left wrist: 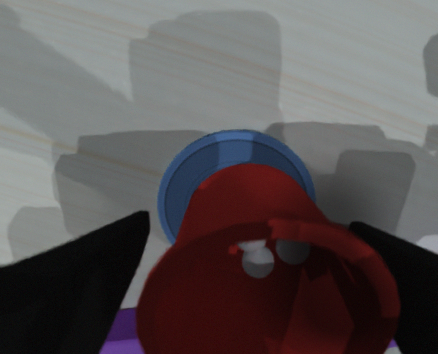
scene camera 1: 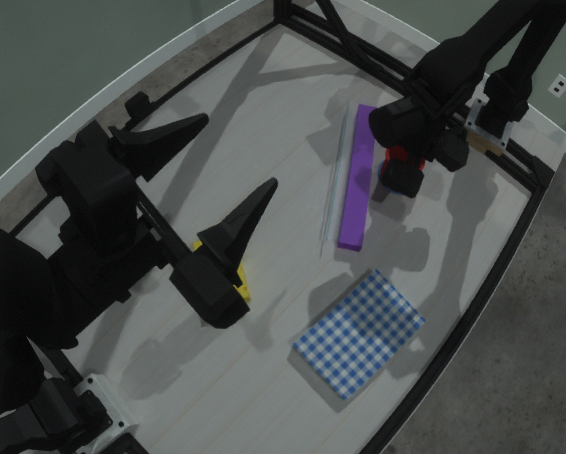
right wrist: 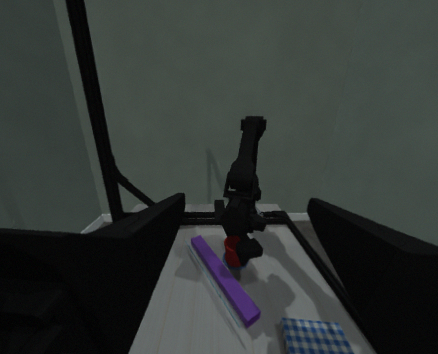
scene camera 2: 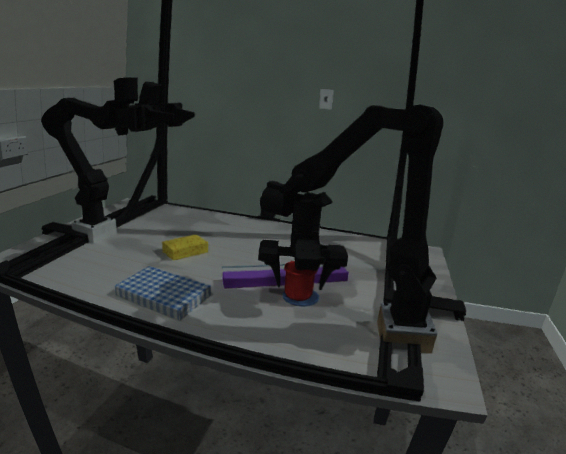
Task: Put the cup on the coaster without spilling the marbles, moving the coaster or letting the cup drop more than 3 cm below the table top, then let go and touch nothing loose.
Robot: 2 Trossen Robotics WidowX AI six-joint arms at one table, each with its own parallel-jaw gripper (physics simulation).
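Places are measured from the left arm's base along level axes (x right, y ahead, z up), in millimetres.
Pixels of known places: left gripper, fingertip midpoint: [left wrist: 249, 226] [right wrist: 237, 254] [scene camera 2: 299, 288]; right gripper, fingertip midpoint: [scene camera 1: 239, 146] [right wrist: 245, 201] [scene camera 2: 184, 115]; left arm's base, origin of the base link: [scene camera 1: 490, 122] [scene camera 2: 408, 317]; right arm's base, origin of the base link: [scene camera 1: 86, 417] [scene camera 2: 93, 220].
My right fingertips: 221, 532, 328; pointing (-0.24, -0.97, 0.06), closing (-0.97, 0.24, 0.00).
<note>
For each thing: its top centre in the pictures, then the offset to it from my right fingertips, as dx, dy, dz. "pt": a spot on its surface instead.
- red cup, middle of its top: [left wrist: 267, 335] [scene camera 1: 405, 156] [scene camera 2: 300, 267] [right wrist: 236, 242] -98, -307, -304
- round blue coaster, middle of its top: [left wrist: 236, 210] [scene camera 2: 300, 295] [right wrist: 235, 258] -101, -314, -372
- long purple bar, middle of its top: [scene camera 1: 355, 164] [scene camera 2: 286, 269] [right wrist: 214, 267] -25, -269, -349
- thin clear strip, surface spot: [scene camera 1: 336, 185] pt -17, -211, -349
- blue checked block, middle of its top: [scene camera 1: 362, 333] [scene camera 2: 162, 285] -181, -15, -350
- yellow sponge, middle of its top: [scene camera 1: 219, 268] [scene camera 2: 185, 241] +59, +21, -345
The red cup [scene camera 1: 396, 152] [scene camera 2: 299, 285] [left wrist: 247, 195] [right wrist: 231, 252] stands upright on the round blue coaster [scene camera 2: 314, 298] [left wrist: 235, 136]. Pale marbles [left wrist: 257, 263] show inside it in the left wrist view. My left gripper [scene camera 2: 300, 287] [left wrist: 249, 226] is open, pointing down around the cup, with one finger on each side. In scene camera 2 a gap shows between the cup and each fingertip. In scene camera 1 the left arm hides much of the cup and coaster. My right gripper [scene camera 1: 240, 149] [scene camera 2: 192, 115] is open and empty, high above the table at the other end.
A long purple bar [scene camera 1: 356, 180] [scene camera 2: 250, 279] [right wrist: 225, 282] lies close behind the cup in scene camera 2, with a thin clear strip [scene camera 1: 336, 185] beyond it. A blue checked block [scene camera 1: 360, 334] [scene camera 2: 162, 290] [right wrist: 317, 337] and a yellow sponge [scene camera 1: 243, 285] [scene camera 2: 185, 247] lie farther left.
</note>
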